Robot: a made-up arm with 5 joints.
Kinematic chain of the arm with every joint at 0, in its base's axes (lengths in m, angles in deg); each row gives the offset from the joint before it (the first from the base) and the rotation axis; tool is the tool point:
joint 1: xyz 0 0 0.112 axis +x
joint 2: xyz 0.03 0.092 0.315 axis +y
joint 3: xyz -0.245 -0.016 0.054 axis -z
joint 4: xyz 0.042 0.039 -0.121 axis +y
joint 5: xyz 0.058 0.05 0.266 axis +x
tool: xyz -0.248 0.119 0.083
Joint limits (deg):
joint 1: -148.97..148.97
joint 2: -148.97..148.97
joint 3: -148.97..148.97
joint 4: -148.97..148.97
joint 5: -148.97..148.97
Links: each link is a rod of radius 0.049 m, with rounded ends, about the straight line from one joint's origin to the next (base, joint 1, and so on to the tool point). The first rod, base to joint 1, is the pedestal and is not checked.
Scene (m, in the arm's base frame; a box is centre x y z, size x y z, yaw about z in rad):
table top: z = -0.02
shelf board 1: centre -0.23 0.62 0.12 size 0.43 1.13 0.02 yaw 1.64
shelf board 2: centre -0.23 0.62 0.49 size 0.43 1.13 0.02 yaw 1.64
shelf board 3: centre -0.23 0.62 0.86 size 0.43 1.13 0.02 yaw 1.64
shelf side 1: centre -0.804 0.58 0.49 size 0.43 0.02 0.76 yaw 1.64
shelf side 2: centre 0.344 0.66 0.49 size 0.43 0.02 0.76 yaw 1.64
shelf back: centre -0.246 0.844 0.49 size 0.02 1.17 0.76 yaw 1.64
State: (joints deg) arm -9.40 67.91 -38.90 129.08 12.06
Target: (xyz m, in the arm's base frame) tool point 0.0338 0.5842 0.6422
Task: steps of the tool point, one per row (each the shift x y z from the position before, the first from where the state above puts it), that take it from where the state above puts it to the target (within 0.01 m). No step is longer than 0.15 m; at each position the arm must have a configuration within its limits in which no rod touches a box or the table.
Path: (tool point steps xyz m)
1: 0.0180 -0.0947 0.0165
2: 0.0065 -0.1003 -0.0001
3: -0.0038 -0.1025 -0.0164
4: 0.0500 0.0486 0.1009
5: 0.0498 0.0167 0.1202
6: 0.0512 -0.0223 0.1265
7: -0.0065 0.0969 0.0182
8: -0.0069 0.0999 0.0001
9: -0.0071 0.0994 -0.0181

